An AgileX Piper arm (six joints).
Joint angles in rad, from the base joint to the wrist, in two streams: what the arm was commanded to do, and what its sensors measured. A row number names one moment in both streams.
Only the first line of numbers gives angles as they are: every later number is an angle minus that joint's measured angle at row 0.
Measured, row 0:
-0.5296, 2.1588, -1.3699, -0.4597, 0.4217, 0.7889
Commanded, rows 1 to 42:
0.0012, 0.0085, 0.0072, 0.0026, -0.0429, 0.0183
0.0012, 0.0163, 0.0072, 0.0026, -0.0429, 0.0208
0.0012, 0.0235, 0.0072, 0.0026, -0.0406, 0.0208
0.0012, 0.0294, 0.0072, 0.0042, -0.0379, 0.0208
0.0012, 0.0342, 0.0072, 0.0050, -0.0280, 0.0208
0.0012, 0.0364, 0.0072, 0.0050, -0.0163, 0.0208
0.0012, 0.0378, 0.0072, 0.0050, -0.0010, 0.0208
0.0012, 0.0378, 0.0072, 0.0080, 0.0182, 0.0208
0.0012, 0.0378, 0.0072, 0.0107, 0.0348, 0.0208
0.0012, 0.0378, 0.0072, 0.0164, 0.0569, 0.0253
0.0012, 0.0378, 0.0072, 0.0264, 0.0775, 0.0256
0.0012, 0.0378, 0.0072, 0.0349, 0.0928, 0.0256
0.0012, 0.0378, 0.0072, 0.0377, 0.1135, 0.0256
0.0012, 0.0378, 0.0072, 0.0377, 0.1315, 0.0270
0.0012, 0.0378, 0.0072, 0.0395, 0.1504, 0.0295
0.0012, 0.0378, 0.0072, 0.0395, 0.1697, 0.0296
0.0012, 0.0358, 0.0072, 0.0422, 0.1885, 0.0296
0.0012, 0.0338, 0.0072, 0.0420, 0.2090, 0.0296
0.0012, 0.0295, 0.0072, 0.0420, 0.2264, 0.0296
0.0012, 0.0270, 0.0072, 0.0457, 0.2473, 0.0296
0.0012, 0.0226, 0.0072, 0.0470, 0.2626, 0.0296
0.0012, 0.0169, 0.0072, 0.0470, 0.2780, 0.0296
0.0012, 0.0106, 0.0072, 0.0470, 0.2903, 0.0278
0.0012, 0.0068, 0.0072, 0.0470, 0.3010, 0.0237
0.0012, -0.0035, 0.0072, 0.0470, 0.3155, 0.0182
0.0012, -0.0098, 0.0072, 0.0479, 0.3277, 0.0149
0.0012, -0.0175, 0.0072, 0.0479, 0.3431, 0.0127
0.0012, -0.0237, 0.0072, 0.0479, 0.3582, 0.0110
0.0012, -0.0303, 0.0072, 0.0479, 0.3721, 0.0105
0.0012, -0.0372, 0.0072, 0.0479, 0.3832, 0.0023
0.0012, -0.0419, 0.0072, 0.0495, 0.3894, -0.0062
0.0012, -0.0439, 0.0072, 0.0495, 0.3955, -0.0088
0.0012, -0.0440, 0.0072, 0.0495, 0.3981, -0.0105
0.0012, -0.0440, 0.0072, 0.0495, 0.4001, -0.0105
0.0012, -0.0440, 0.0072, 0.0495, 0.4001, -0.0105
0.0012, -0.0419, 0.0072, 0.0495, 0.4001, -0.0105
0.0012, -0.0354, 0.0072, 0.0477, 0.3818, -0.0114
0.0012, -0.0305, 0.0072, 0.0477, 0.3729, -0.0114
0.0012, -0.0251, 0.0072, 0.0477, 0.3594, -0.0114
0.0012, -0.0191, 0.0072, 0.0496, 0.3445, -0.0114
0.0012, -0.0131, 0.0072, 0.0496, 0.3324, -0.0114
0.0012, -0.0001, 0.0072, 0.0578, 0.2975, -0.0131
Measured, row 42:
0.0000, -0.0296, 0.0050, 0.0467, 0.3706, -0.0042
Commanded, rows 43 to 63:
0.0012, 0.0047, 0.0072, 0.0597, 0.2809, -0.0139
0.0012, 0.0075, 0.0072, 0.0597, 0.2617, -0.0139
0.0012, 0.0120, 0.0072, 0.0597, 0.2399, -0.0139
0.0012, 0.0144, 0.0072, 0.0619, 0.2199, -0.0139
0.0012, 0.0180, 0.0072, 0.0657, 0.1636, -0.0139
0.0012, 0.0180, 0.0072, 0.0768, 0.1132, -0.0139
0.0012, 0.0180, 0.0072, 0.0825, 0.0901, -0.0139
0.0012, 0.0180, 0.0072, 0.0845, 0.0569, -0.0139
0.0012, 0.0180, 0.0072, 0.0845, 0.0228, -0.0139
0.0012, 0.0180, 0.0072, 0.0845, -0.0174, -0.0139
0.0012, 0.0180, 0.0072, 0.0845, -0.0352, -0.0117
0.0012, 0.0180, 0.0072, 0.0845, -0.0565, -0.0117
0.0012, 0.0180, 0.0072, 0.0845, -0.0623, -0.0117
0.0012, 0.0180, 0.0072, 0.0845, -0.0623, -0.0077
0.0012, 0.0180, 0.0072, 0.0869, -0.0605, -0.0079
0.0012, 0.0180, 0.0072, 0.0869, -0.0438, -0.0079
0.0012, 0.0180, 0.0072, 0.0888, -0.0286, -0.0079
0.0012, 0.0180, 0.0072, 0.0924, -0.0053, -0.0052
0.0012, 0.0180, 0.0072, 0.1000, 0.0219, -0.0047
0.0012, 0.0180, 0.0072, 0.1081, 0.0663, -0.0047
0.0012, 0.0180, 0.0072, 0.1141, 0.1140, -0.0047
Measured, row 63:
0.0000, 0.0209, 0.0050, 0.0863, -0.0038, -0.0058
